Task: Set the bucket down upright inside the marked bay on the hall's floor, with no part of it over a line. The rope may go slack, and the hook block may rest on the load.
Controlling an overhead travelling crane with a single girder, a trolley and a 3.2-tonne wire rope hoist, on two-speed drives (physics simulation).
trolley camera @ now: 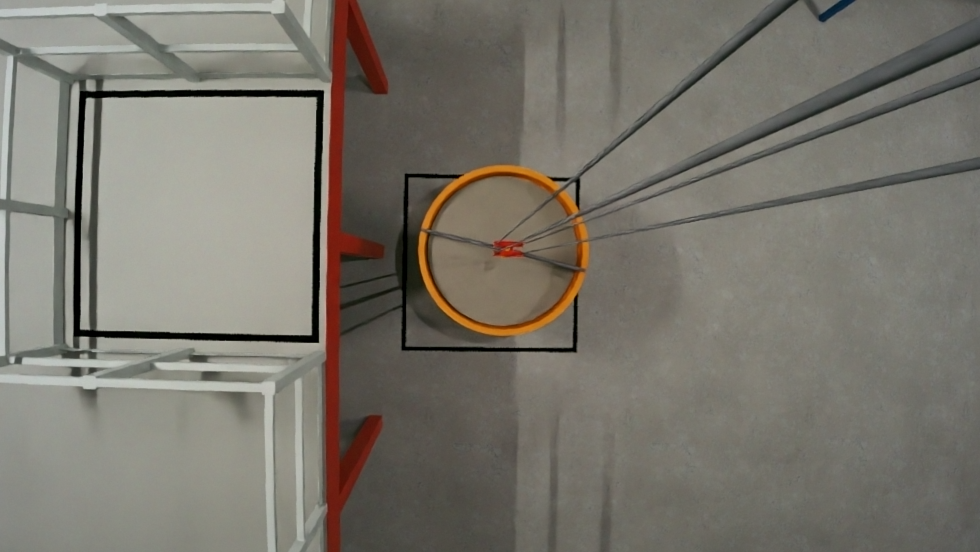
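Note:
The orange-rimmed bucket looks upright and hangs from the hook by its thin bail. The red hook block shows over the middle of the bucket, with ropes running to the upper right. The hook is engaged with the bail. The black-lined bay is on the floor beneath. In this view the bucket's rim crosses the bay's top and right lines and lies inside the left and bottom lines. A shadow shows at the bucket's lower left. Its height above the floor is hard to tell.
A raised pale platform with a larger black-lined square stands at the left. White railings stand above and below that square. A red beam with red braces runs along the platform's right edge. A blue piece shows at the top right.

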